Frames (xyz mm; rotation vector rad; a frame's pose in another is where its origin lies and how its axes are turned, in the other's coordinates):
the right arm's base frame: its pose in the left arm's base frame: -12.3 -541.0 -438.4 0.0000 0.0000 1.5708
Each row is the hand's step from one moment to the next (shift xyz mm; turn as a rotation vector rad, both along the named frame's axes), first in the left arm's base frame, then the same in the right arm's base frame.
Working: the left arm's base frame: its pose in the right arm's base frame: 541.0 -12.3 438.4 0.0000 0.0000 -1.5708

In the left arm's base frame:
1: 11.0 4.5 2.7 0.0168 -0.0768 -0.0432
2: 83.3 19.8 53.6 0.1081 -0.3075 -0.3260
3: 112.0 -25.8 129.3 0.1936 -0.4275 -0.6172
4: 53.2 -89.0 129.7 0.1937 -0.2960 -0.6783
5: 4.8 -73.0 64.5 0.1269 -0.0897 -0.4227
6: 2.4 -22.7 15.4 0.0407 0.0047 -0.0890
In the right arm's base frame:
1: 4.5 -11.0 2.7 -0.0768 -0.0168 -0.0432
2: 19.8 -83.3 53.6 -0.3075 -0.1081 -0.3260
3: -25.8 -112.0 129.3 -0.4275 -0.1936 -0.6172
4: -89.0 -53.2 129.7 -0.2960 -0.1937 -0.6783
5: -73.0 -4.8 64.5 -0.0897 -0.1269 -0.4227
6: -22.7 -2.4 15.4 0.0047 -0.0407 -0.0890

